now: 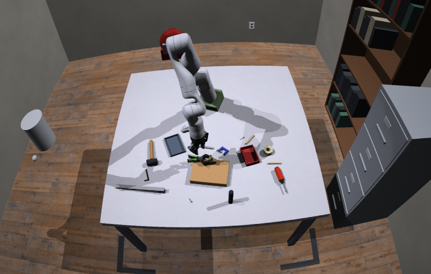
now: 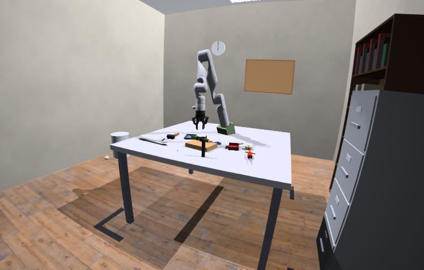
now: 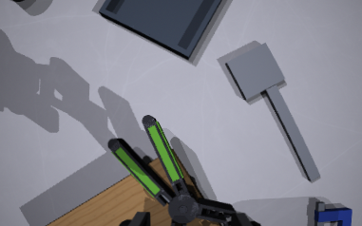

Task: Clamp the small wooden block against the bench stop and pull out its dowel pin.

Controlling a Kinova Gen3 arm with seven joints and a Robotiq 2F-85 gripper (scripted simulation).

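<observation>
Now: hand 2 cm short of the round dowel pin, 6 cm to the right of it and 8 cm above it. Round my hand: grey t-shaped tool: 12 cm behind, 13 cm below; wooden bench board: 7 cm ahead, 5 cm to the left, 11 cm below; wooden block: 2 cm ahead, 6 cm to the left, 9 cm below.
</observation>
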